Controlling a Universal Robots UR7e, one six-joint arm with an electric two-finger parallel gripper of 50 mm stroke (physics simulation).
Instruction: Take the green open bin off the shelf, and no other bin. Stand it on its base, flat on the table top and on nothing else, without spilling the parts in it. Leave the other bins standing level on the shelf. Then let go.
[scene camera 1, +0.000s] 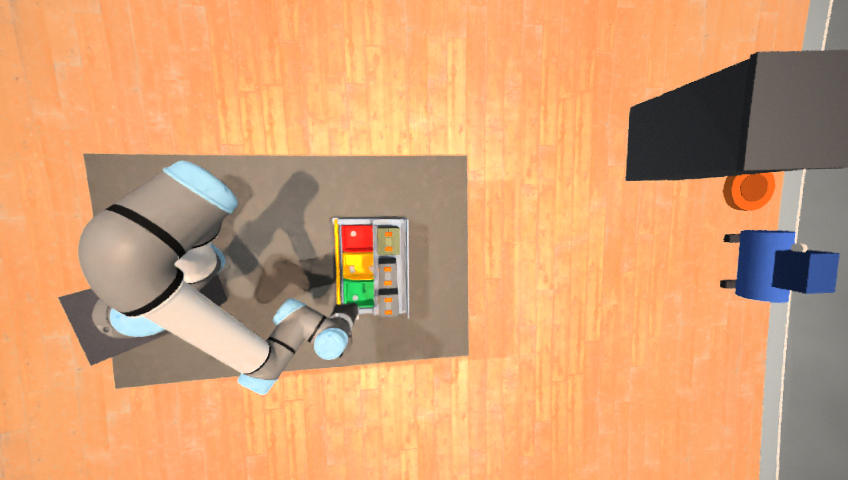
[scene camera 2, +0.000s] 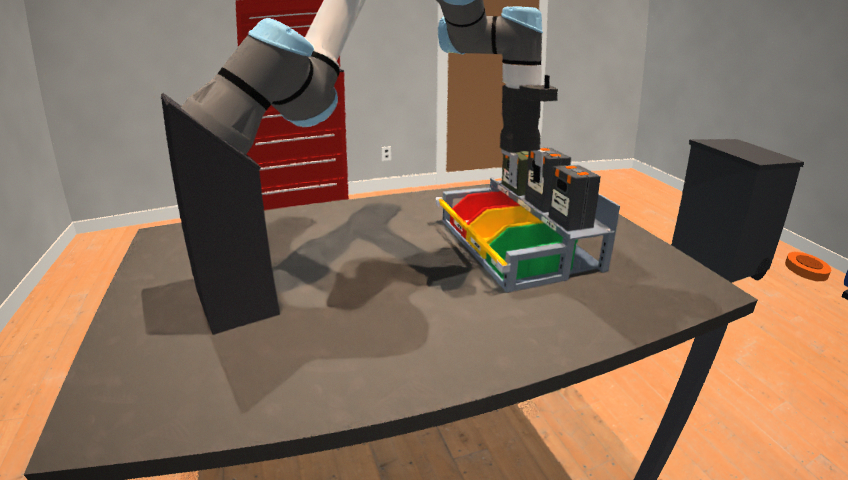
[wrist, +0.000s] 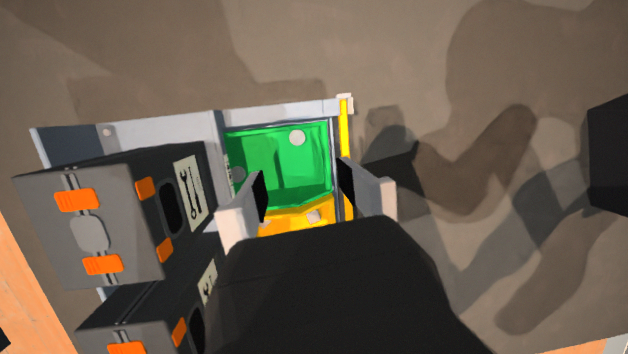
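Where they show: gripper, fingertip midpoint: (scene camera 2: 525, 183) (wrist: 302, 179); arm's base at its link origin: (scene camera 2: 213, 130).
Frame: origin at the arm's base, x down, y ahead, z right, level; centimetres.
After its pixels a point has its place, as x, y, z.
Note:
The green open bin (scene camera 1: 358, 289) {33.8, 58.9, -10.0} (scene camera 2: 529, 240) {30.3, 62.7, -15.6} (wrist: 305, 162) {33.7, 56.7, -10.1} sits in the lower front row of the grey shelf (scene camera 1: 407, 267) {18.5, 74.9, -26.6} (scene camera 2: 569, 258) {29.2, 68.6, -4.3} (wrist: 280, 109) {26.1, 60.9, -2.9}, at its near end in scene camera 2. A white disc lies in it. The yellow bin (scene camera 1: 359, 265) {33.7, 56.9, -20.1} (scene camera 2: 495, 220) {29.5, 56.5, -25.6} (wrist: 295, 223) {33.7, 56.8, -20.7} is beside it, then the red bin (scene camera 1: 357, 237) {33.7, 53.3, -31.4} (scene camera 2: 476, 205) {29.8, 53.5, -36.3}. A yellow rail (scene camera 1: 338, 261) {28.1, 48.7, -20.9} (scene camera 2: 471, 231) {28.2, 49.2, -16.4} (wrist: 344, 127) {28.1, 52.8, -3.8} runs along the shelf's front. My gripper (wrist: 302, 179) {13.7, 58.1, -7.3} is open and empty above the shelf, pointing down; the green and yellow bins show between its fingers. Its fingertips are hidden in scene camera 1.
Two dark cases (scene camera 1: 387, 303) {12.3, 70.4, -13.3} (scene camera 2: 574, 199) {17.2, 69.2, -7.6} (wrist: 105, 225) {12.4, 70.1, -11.7} with orange latches and an olive case (scene camera 1: 388, 240) {14.8, 65.3, -35.2} stand on the raised back row, close beside the gripper. The shelf stands on the brown table (scene camera 1: 437, 208) {34.6, 82.8, -51.6} (scene camera 2: 357, 380) {34.7, 26.1, 24.3}. A dark robot pedestal (scene camera 2: 229, 237) {16.6, 4.1, 9.5} stands at the left.

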